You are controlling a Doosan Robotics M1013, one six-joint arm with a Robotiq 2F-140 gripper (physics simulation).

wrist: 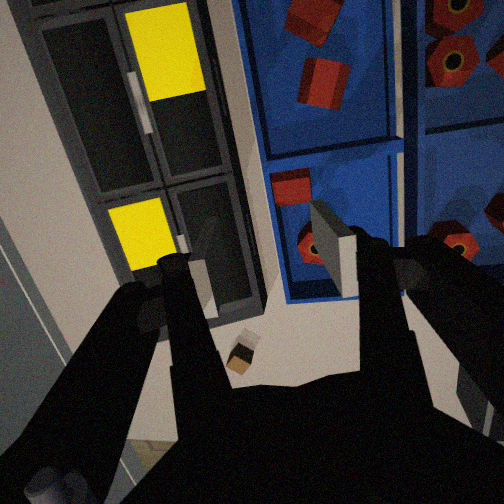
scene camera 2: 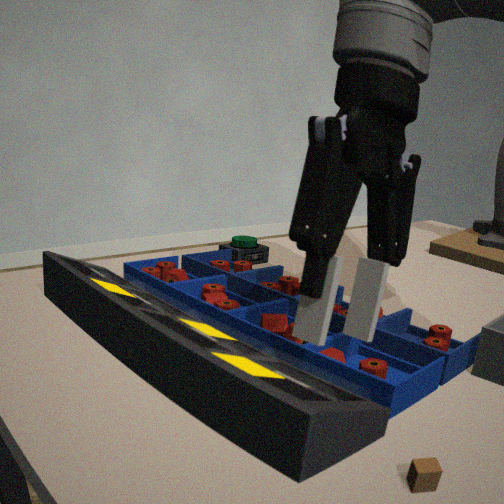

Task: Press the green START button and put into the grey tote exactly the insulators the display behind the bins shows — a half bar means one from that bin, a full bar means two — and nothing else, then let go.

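My gripper (scene camera 2: pixel 340 320) is open and empty, its grey pads hovering just above the blue bins (scene camera 2: pixel 300 320) near their right end. In the wrist view the gripper (wrist: pixel 270 272) straddles the gap between the display (wrist: pixel 150 150) and a bin holding a red block insulator (wrist: pixel 291 186) and a red hex insulator (wrist: pixel 307 245). The black display (scene camera 2: pixel 200 345) shows three yellow bars (scene camera 2: pixel 247 365); two show in the wrist view (wrist: pixel 165 50). The green START button (scene camera 2: pixel 244 241) sits behind the bins. A corner of the grey tote (scene camera 2: pixel 490 350) shows at the right edge.
Several bins hold red insulators (scene camera 2: pixel 215 295) of different shapes. A small brown cube (scene camera 2: pixel 424 474) lies on the table beyond the display's end, also in the wrist view (wrist: pixel 242 352). A wooden base (scene camera 2: pixel 465 247) with a post stands at back right.
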